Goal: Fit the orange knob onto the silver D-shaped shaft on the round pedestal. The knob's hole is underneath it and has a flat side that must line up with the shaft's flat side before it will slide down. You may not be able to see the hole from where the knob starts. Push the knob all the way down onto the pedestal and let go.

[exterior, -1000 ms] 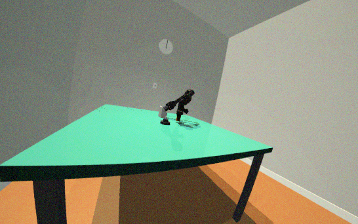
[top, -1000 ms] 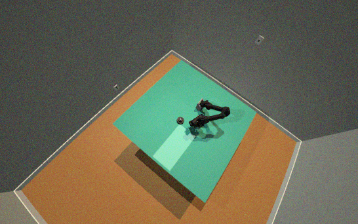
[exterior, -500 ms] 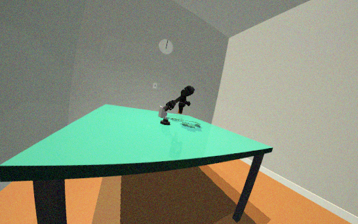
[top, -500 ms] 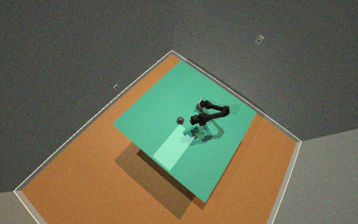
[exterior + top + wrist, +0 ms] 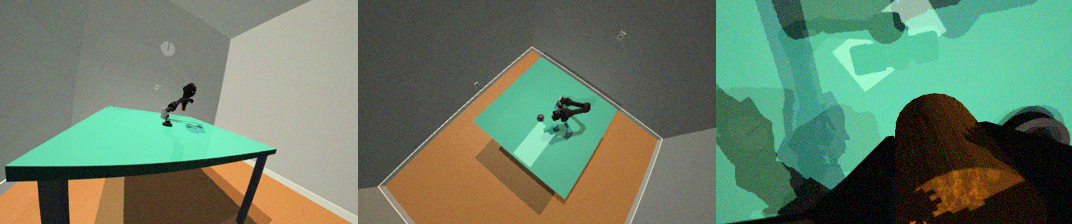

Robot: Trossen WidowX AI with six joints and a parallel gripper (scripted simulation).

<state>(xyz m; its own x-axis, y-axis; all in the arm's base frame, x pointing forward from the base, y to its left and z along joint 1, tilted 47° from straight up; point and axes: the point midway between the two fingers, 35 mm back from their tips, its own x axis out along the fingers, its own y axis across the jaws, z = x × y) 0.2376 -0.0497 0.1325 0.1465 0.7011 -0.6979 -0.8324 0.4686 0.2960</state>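
My gripper tip is 3 cm below the orange knob. Also, from my gripper tip: round pedestal 17 cm to the right, 12 cm below, 6 cm ahead.
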